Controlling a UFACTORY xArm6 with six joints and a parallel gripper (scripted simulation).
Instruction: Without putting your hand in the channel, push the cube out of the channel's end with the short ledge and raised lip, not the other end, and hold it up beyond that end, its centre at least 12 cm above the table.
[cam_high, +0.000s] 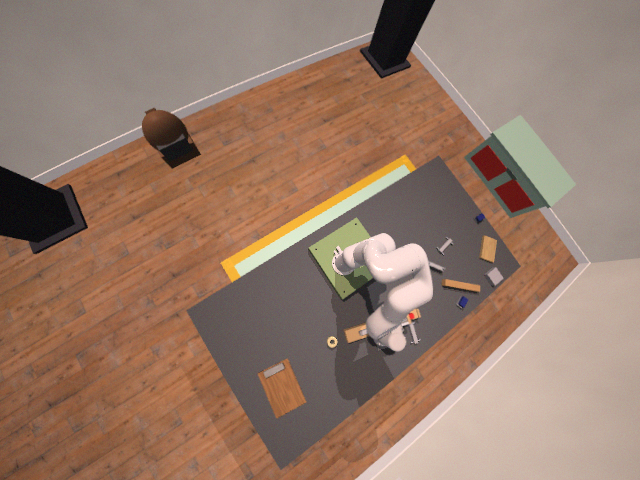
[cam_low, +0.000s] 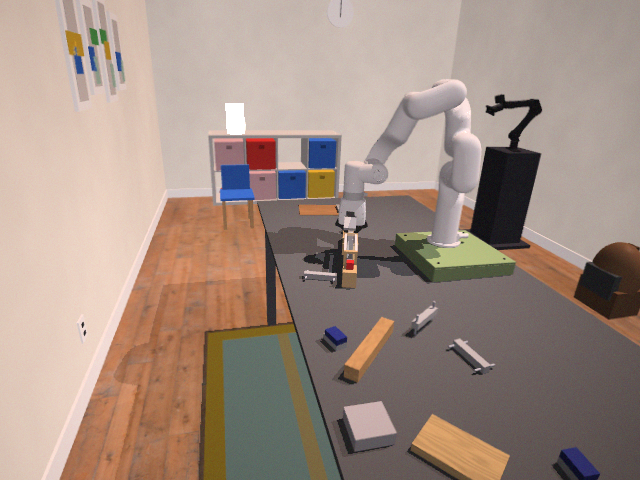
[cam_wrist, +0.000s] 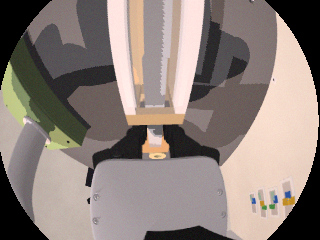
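My hand is 210 mm to the right of the red cube, 60 mm short of it and 10 mm above it. Round my hand: wooden bar (590 mm to the left, 110 mm ahead, 50 mm below); wooden channel (100 mm to the left, 30 mm ahead, 10 mm below); grey block (820 mm to the left, 190 mm ahead, 50 mm below).
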